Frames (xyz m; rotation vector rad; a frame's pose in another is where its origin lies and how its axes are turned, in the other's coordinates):
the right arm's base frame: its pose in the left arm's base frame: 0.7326 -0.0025 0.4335 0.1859 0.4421 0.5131
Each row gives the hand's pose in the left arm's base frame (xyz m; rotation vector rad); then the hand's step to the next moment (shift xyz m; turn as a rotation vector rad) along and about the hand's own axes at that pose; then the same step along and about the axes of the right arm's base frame.
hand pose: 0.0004 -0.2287 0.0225 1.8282 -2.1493 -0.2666
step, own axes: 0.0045 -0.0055 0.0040 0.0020 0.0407 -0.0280
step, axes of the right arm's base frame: 0.0014 -0.0075 -0.0028 -0.0332 0.0290 0.0224
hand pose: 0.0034 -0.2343 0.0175 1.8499 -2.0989 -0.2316
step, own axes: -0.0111 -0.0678 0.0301 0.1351 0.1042 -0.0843
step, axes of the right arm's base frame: 0.0599 -0.0393 -0.0222 -0.1672 -0.0223 0.0880
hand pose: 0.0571 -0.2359 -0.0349 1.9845 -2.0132 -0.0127
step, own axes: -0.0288 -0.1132 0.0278 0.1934 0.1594 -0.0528
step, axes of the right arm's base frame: 0.1109 -0.0457 -0.0057 -0.2438 -0.0504 0.0600
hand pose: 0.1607 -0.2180 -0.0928 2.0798 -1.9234 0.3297
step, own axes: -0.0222 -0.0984 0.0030 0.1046 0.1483 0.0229
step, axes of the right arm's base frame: 0.0942 -0.0236 0.0274 -0.1768 -0.0319 -0.0344
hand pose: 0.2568 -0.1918 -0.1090 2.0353 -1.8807 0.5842
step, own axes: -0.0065 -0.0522 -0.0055 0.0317 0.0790 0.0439
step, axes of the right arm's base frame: 0.0450 -0.0097 0.0260 -0.0761 -0.0239 -0.0530
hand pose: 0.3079 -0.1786 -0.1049 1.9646 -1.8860 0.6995
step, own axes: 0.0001 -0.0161 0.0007 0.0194 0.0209 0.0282
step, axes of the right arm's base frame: 0.0125 -0.0061 0.0082 -0.0252 -0.0250 -0.0187
